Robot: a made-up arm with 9 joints.
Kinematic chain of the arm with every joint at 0, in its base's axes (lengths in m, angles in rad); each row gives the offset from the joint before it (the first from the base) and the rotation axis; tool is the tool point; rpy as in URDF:
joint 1: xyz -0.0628 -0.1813 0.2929 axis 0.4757 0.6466 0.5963
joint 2: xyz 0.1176 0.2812 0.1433 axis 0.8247 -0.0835 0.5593
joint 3: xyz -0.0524 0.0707 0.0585 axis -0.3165 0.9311 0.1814
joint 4: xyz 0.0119 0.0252 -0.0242 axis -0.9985 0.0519 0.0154
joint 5: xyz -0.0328 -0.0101 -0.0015 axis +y
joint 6: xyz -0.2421 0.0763 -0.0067 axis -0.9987 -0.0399 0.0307
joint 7: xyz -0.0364 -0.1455 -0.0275 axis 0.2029 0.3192 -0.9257
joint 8: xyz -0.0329 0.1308 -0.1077 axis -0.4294 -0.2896 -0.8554
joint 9: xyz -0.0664 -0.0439 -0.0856 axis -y
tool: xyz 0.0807 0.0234 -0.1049 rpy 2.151 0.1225 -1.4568
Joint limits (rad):
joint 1: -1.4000..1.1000
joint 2: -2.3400..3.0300
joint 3: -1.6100..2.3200
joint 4: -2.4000..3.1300
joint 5: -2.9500..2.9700
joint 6: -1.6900..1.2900
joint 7: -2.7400..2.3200
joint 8: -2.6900..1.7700
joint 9: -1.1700..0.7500
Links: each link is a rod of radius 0.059 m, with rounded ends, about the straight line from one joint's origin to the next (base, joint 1, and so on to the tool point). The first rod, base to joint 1, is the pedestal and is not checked.
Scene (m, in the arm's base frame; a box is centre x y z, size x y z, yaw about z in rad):
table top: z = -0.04
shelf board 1: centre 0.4 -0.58 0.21 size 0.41 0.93 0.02 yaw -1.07
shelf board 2: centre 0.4 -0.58 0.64 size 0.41 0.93 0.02 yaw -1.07
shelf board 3: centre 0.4 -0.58 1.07 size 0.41 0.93 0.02 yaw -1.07
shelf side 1: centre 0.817 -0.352 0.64 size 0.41 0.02 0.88 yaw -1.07
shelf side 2: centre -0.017 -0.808 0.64 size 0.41 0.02 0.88 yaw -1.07
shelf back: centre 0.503 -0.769 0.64 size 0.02 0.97 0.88 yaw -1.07
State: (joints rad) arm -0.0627 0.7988 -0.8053 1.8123 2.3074 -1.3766 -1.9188 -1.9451 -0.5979
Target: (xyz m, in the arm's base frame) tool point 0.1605 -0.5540 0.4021
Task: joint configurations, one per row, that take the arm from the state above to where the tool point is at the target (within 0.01 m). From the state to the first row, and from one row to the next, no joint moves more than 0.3 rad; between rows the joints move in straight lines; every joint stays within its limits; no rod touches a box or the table.
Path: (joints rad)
1: 0.1181 1.0830 -0.8332 1.5656 2.4730 -1.0948 -2.0358 -2.0058 -0.6819
2: 0.2989 1.3671 -0.8611 1.3188 2.6387 -0.8130 -2.1527 -2.0666 -0.7659
3: 0.4798 1.6513 -0.8890 1.0721 2.8044 -0.5312 -2.2697 -2.1273 -0.8499
4: 0.6606 1.9355 -0.9169 0.8253 2.9700 -0.2494 -2.3866 -2.1881 -0.9339
5: 0.6874 1.9931 -0.9851 0.8525 2.8671 -0.4447 -2.0937 -2.1081 -0.7452
6: 0.7142 2.0506 -1.0532 0.8797 2.7642 -0.6400 -1.8008 -2.0282 -0.5566
7: 0.7411 2.1082 -1.1213 0.9069 2.6613 -0.8352 -1.5079 -1.9482 -0.3679

